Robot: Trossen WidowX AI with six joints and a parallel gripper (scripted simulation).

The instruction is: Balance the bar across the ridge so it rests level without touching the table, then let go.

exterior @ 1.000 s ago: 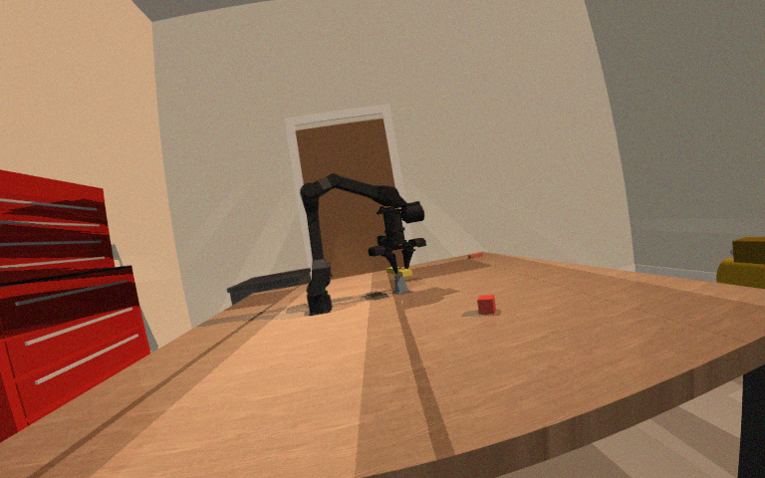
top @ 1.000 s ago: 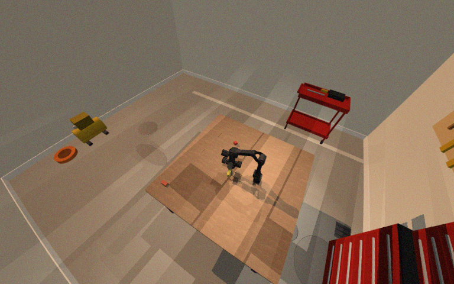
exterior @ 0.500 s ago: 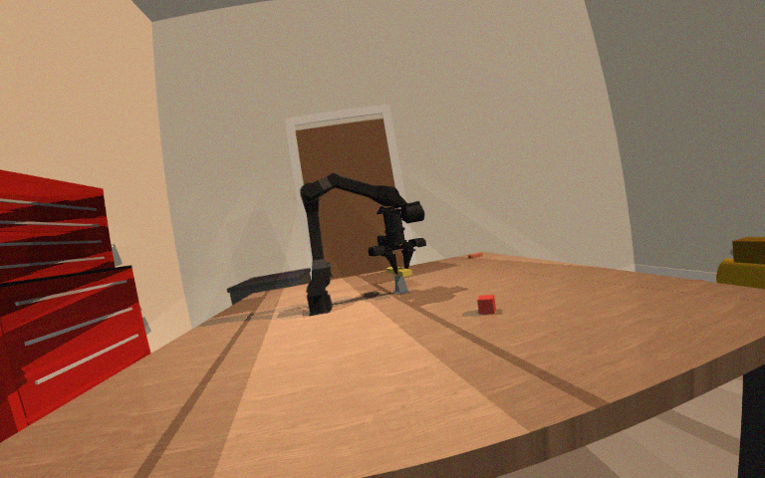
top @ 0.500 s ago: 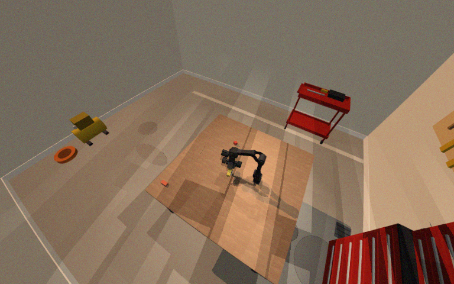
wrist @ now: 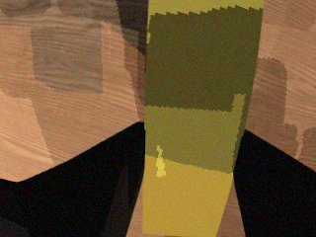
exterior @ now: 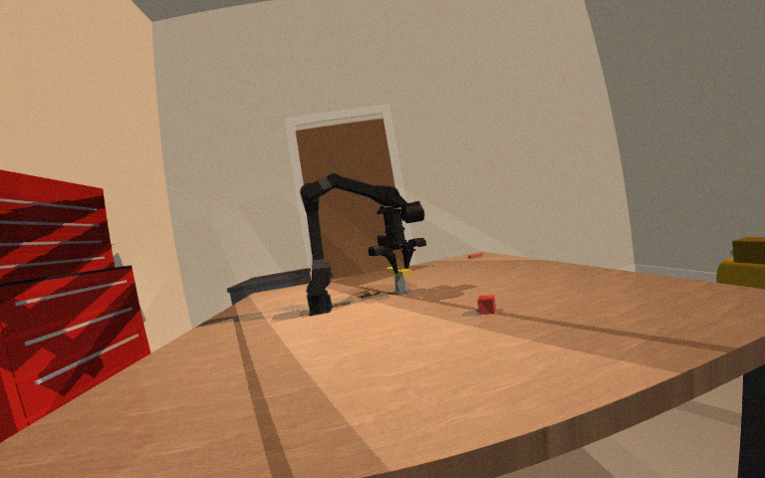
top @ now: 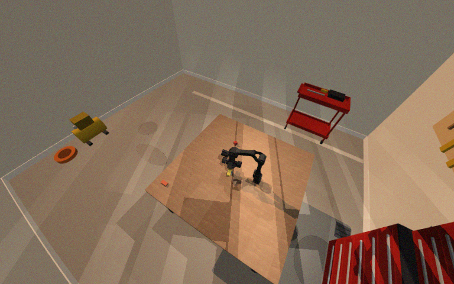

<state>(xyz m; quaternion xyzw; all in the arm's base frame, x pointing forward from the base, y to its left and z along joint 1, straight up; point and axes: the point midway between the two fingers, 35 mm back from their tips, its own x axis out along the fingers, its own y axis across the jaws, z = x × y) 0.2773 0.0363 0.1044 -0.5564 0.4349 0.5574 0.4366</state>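
Right now my gripper tip is 1 cm past the yellow bar and 3 cm to the right of it. The rest, counted from my gripper tip: flat orange-red block 46 cm ahead, 46 cm to the left, 6 cm below; then red cube 13 cm ahead, 33 cm to the right, 5 cm below.
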